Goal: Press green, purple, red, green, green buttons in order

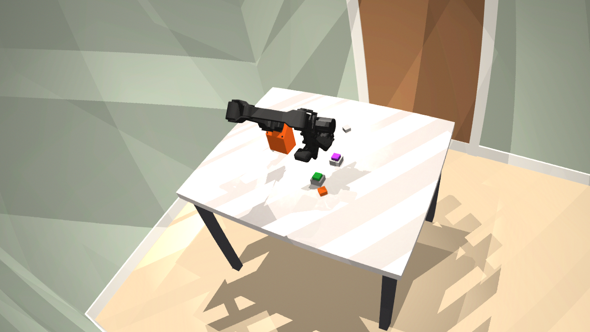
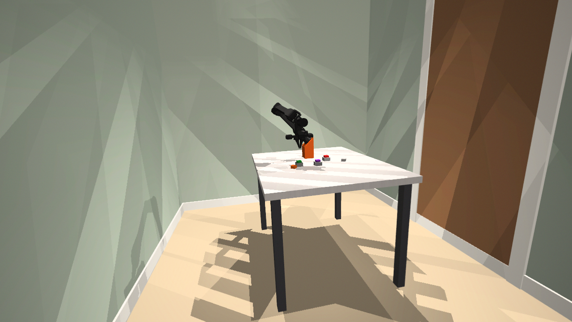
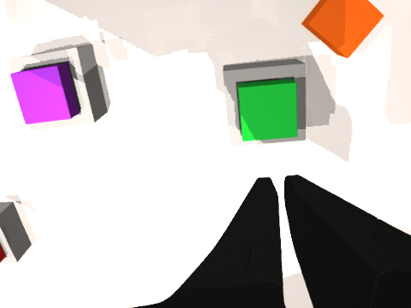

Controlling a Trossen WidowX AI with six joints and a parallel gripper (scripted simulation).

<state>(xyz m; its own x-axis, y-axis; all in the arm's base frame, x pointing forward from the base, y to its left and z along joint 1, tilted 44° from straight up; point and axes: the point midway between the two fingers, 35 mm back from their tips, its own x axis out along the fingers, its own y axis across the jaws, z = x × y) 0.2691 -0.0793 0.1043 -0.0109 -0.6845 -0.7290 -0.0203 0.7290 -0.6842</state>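
Now: gripper tip 10 mm to the left of the green button and 90 mm above it. Round my gripper tip: purple button 20 mm ahead, 120 mm to the left, 90 mm below; then small orange block 50 mm ahead, 60 mm to the right, 120 mm below; then red button 100 mm behind, 230 mm to the left, 90 mm below.
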